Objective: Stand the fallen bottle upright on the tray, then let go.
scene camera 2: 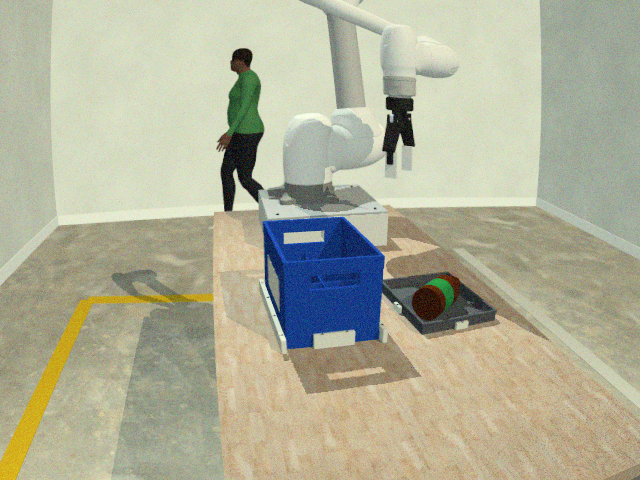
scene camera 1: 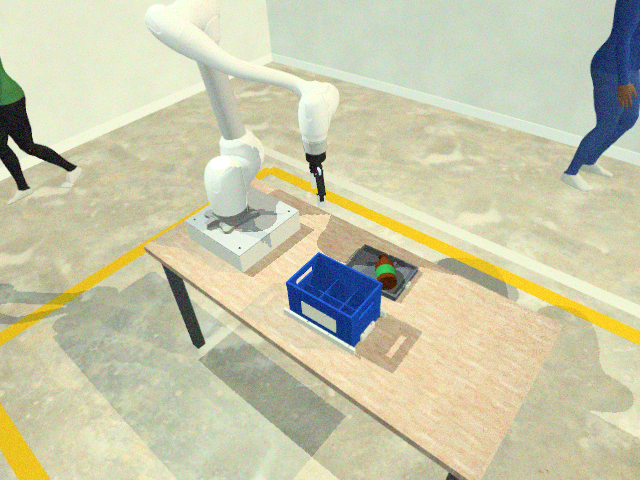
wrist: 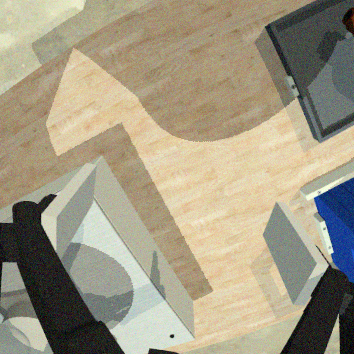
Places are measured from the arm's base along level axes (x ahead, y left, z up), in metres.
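Pixels of known places: gripper, fingertip midpoint: (scene camera 2: pixel 399 173) (scene camera 1: pixel 318 197) (wrist: pixel 184 202); arm's base, link origin: (scene camera 2: pixel 308 196) (scene camera 1: pixel 231 215).
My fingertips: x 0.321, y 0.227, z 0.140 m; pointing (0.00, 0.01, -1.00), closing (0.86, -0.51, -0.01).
For each thing: its top centre in the pictures, then the offset to it from my fingertips.
- brown bottle, top centre: (scene camera 2: pixel 443 277) (scene camera 1: pixel 385 262) 0.328 m ahead, 0.042 m left, 0.166 m down
- dark grey tray, top centre: (scene camera 2: pixel 437 294) (scene camera 1: pixel 379 268) 0.302 m ahead, 0.039 m left, 0.219 m down
- blue crate, top centre: (scene camera 2: pixel 317 236) (scene camera 1: pixel 333 282) 0.331 m ahead, 0.236 m right, 0.070 m down
A brown bottle (scene camera 1: pixel 385 270) (scene camera 2: pixel 435 297) with a green band lies on its side in the dark grey tray (scene camera 1: pixel 407 285) (scene camera 2: pixel 459 324) (wrist: pixel 283 57). Its base faces scene camera 2 and its neck points away from it. In the wrist view a small part of the bottle (wrist: pixel 350 21) shows at the top right edge. My gripper (scene camera 1: pixel 321 200) (scene camera 2: pixel 398 165) (wrist: pixel 184 202) is open and empty. It points down, high above the table between the robot's base and the tray, apart from the bottle.
A blue crate (scene camera 1: pixel 330 299) (scene camera 2: pixel 330 299) (wrist: pixel 337 225) with inner dividers stands beside the tray, held by white brackets. The robot's grey base block (scene camera 1: pixel 240 248) (scene camera 2: pixel 372 227) (wrist: pixel 165 300) stands at the table's other end. Two people stand on the floor beyond the table.
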